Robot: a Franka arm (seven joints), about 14 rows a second.
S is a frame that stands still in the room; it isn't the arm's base.
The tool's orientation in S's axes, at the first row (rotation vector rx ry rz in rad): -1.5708, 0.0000, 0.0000
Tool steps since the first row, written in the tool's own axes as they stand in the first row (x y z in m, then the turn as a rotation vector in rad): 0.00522, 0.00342, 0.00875, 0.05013, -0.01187, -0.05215; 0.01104, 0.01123, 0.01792, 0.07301, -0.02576, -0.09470; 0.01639, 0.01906, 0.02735, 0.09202, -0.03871, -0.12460; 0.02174, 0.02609, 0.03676, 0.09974, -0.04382, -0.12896; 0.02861, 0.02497, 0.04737, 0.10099, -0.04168, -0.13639; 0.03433, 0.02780, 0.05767, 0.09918, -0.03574, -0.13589
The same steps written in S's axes. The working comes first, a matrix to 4 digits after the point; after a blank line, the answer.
The tool's axes in the first row as the columns of a matrix, in S's axes (used below as rounded here):
1.0000, 0.0000, 0.0000
0.0000, 0.0000, 1.0000
0.0000, -1.0000, 0.0000

0.00522, 0.00875, -0.00342, 0.05013, -0.05215, 0.01187; 0.01104, 0.01792, -0.01123, 0.07301, -0.09470, 0.02576; 0.01639, 0.02735, -0.01906, 0.09202, -0.12460, 0.03871; 0.02174, 0.03676, -0.02609, 0.09974, -0.12896, 0.04382; 0.02861, 0.04737, -0.02497, 0.10099, -0.13639, 0.04168; 0.03433, 0.05767, -0.02780, 0.09918, -0.13589, 0.03574
